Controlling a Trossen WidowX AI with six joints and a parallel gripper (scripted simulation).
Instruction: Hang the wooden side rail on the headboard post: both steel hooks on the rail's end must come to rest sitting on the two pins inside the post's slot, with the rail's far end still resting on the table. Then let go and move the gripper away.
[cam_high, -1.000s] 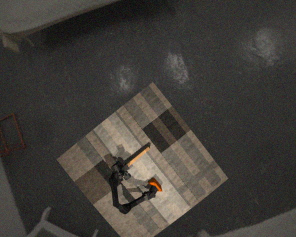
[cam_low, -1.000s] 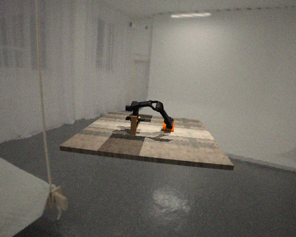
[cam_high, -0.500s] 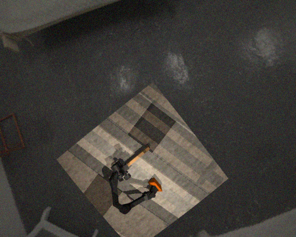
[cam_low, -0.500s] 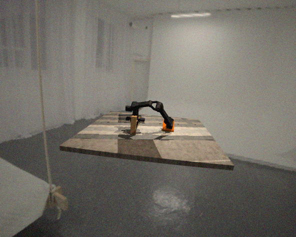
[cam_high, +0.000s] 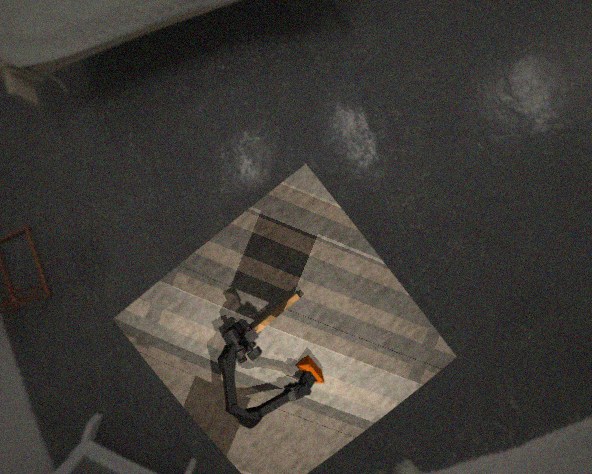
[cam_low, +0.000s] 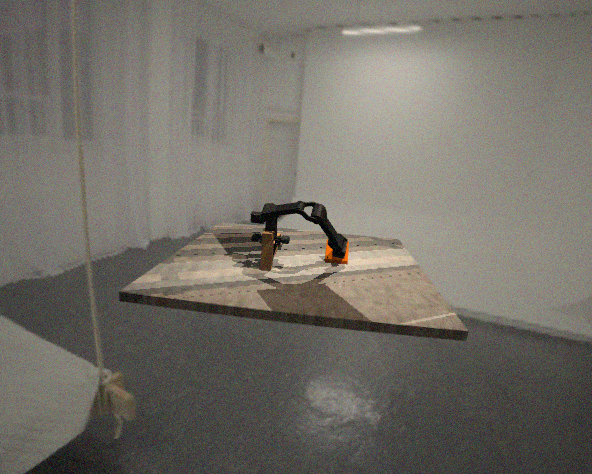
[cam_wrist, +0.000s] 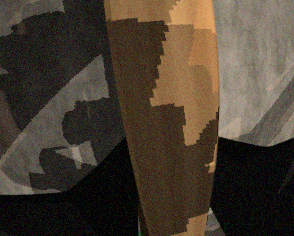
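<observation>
Right now the headboard post is 100 mm to the left of my gripper tip, 50 mm above it and 10 mm behind it.
</observation>
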